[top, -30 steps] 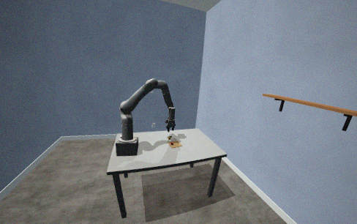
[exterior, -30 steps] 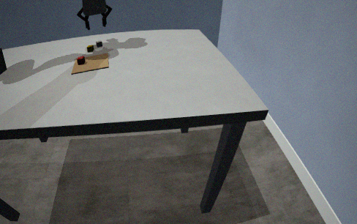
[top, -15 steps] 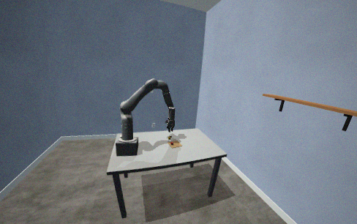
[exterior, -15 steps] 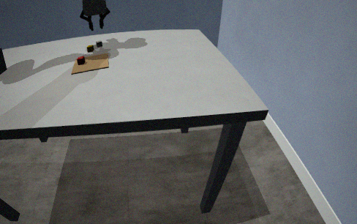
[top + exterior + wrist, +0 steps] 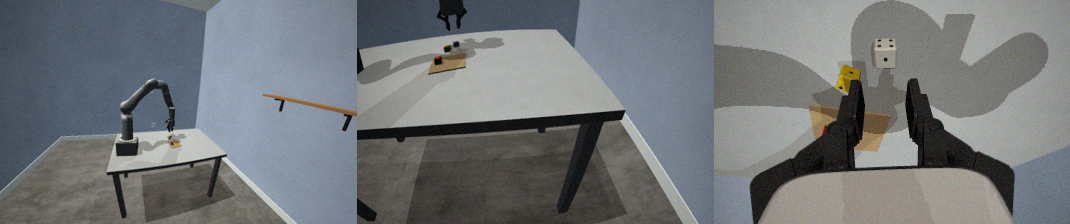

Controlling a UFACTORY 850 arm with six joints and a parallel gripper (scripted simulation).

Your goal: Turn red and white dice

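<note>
Right now my hand is 9 cm above the white die. The rest, counted from my hand: tan mat: 19 cm to the right, 10 cm below, 4 cm ahead; red die: 20 cm to the right, 9 cm below; yellow die: 9 cm below, 6 cm to the right, 2 cm behind.
</note>
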